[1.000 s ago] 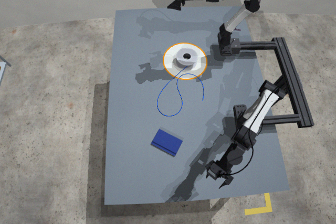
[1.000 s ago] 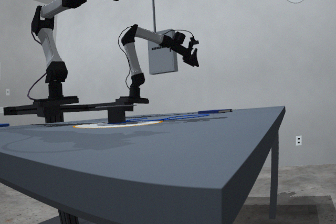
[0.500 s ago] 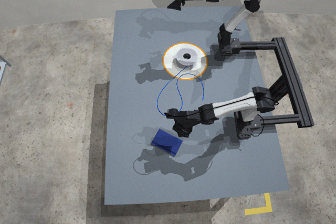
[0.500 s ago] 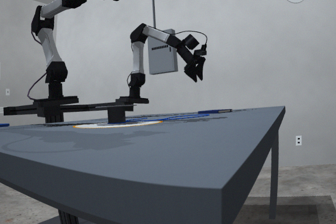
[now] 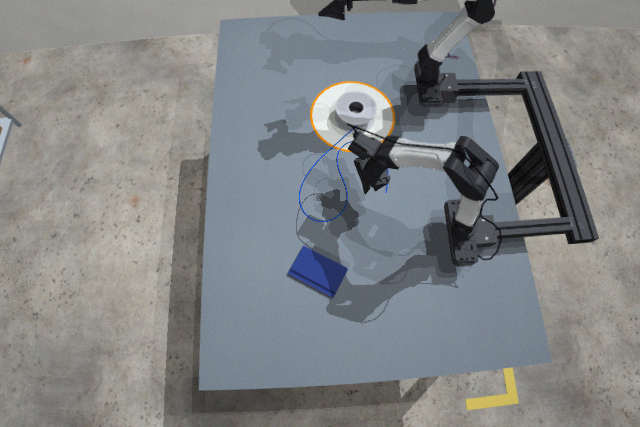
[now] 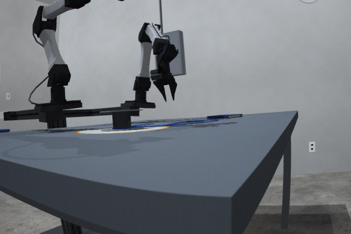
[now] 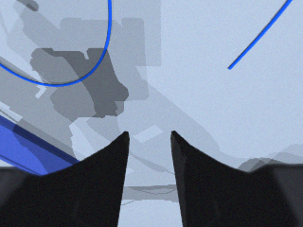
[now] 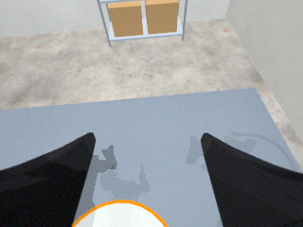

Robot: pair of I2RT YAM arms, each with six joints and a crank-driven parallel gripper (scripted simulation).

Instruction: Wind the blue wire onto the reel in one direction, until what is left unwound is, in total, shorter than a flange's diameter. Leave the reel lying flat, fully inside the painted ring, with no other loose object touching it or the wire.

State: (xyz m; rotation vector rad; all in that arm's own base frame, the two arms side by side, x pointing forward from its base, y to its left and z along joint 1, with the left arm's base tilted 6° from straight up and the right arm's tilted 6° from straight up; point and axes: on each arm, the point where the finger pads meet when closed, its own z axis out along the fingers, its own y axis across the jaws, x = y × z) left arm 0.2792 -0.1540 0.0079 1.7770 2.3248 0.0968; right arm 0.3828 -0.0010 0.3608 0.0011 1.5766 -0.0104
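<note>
The perforated reel is 12 cm behind my right hand, 13 cm to the left of it and 41 cm below it. The rest, counted from my right hand: orange painted ring 12 cm behind, 12 cm to the left, 44 cm below; then blue book 6 cm ahead, 71 cm to the left, 43 cm below.
</note>
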